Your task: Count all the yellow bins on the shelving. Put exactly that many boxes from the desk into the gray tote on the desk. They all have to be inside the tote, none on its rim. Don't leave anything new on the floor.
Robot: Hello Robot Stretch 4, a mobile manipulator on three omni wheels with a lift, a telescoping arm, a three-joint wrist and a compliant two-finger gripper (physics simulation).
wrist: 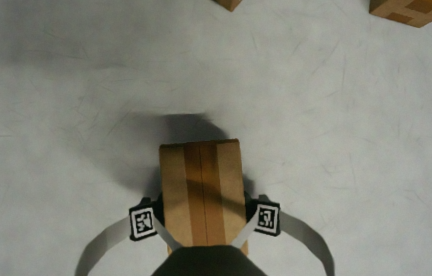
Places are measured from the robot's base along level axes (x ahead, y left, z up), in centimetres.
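Pixels of known places: end effector, tool point: (205,207).
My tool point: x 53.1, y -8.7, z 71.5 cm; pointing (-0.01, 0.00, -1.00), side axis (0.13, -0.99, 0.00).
Observation:
Ahead of a thing's pixels: the offset from my tool point to its top centre. "spot": to the spot under its first point. Level surfaces: height alone.
A brown cardboard box @(dx +1.2, dy +0.2, dz +3.9 cm) (202,180) with a darker tape strip along its top is at the lower middle of the wrist view. My gripper (204,212) is shut on this box, with one fingertip pressed against its left side and the other against its right side. The finger pads are mostly hidden behind the marker tags and the box. Dark shadows fall on the desk @(dz -2.1 cm) (310,100) behind and beside the box. The gray tote and the yellow bins do not show in this view.
Part of a second cardboard box @(spot: dx +18.5, dy -0.4, dz -0.2 cm) (230,3) shows at the top edge, a little right of the middle. Part of a third cardboard box @(spot: dx +20.3, dy -17.4, dz +0.3 cm) (405,11) shows at the top right corner.

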